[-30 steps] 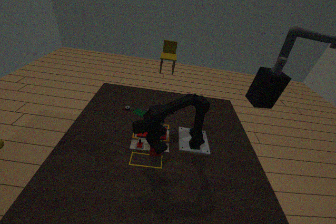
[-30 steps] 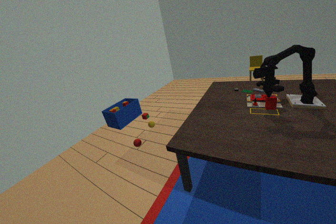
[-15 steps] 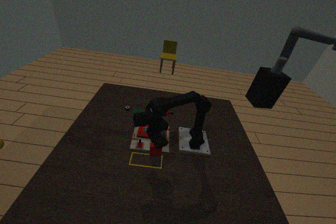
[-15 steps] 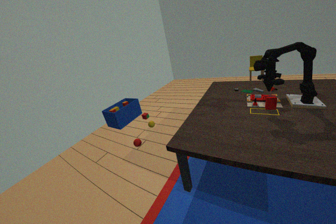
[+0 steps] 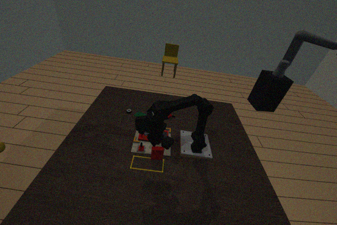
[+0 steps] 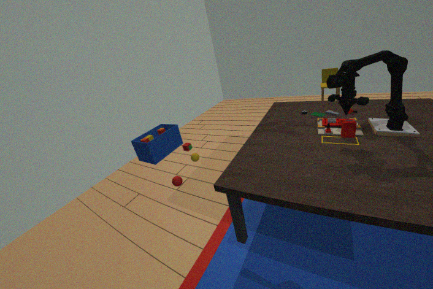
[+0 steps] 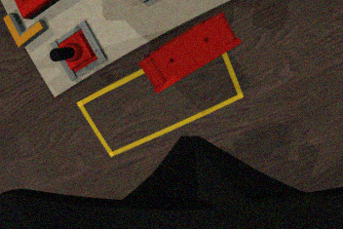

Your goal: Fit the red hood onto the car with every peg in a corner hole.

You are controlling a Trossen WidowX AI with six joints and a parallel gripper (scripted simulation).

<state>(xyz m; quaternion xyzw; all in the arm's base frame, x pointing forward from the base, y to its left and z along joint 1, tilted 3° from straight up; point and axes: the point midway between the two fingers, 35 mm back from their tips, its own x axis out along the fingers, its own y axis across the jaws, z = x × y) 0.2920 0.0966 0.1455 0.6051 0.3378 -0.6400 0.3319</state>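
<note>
My gripper tip is now 3 cm past the red hood, 3 cm to the left of it and 10 cm above it. Round my gripper tip: grey piece (1 cm ahead, 42 cm to the right, 14 cm below); green plate (11 cm ahead, 41 cm to the right, 15 cm below); grey jig plate (1 cm ahead, 18 cm to the right, 14 cm below).
</note>
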